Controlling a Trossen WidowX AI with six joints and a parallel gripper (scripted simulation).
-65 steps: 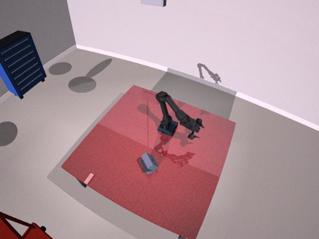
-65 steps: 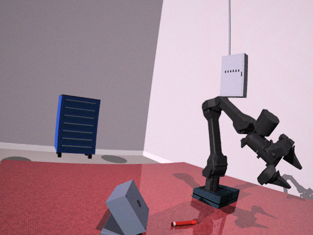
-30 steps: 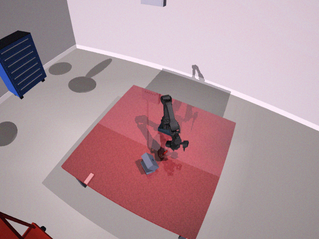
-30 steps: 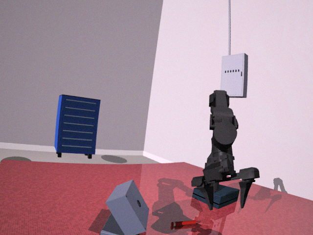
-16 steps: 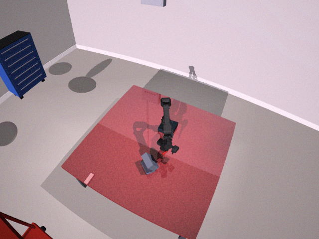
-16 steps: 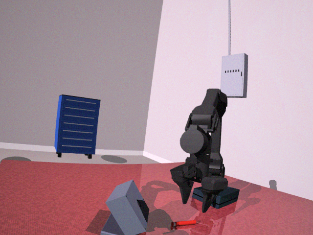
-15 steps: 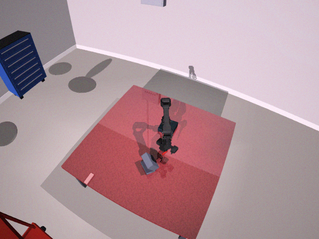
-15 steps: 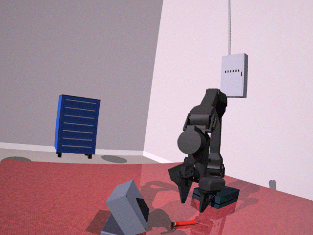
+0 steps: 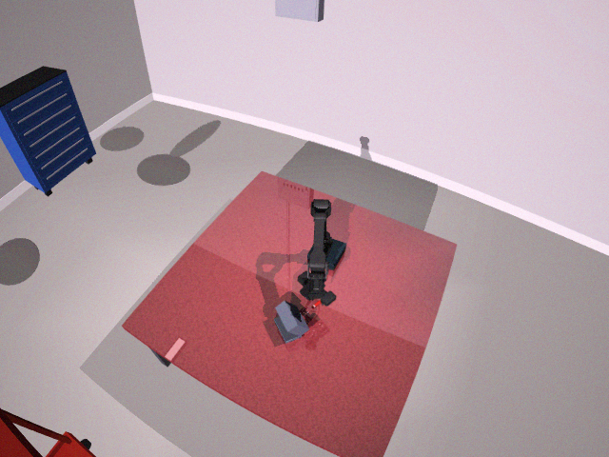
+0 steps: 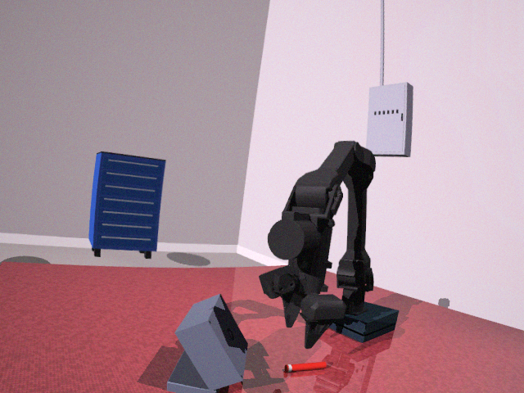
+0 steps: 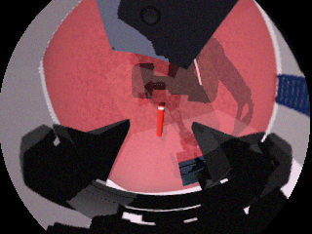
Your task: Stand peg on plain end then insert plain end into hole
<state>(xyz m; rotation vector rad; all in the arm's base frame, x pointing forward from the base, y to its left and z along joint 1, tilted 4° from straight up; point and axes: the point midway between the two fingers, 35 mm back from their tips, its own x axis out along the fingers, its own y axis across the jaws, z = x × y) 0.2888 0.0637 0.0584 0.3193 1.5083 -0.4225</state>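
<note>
My gripper tip is now 7 cm above the red peg and 1 cm past it. From my gripper tip the other things lie so: sloped panel (14 cm ahead, 6 cm to the right).
</note>
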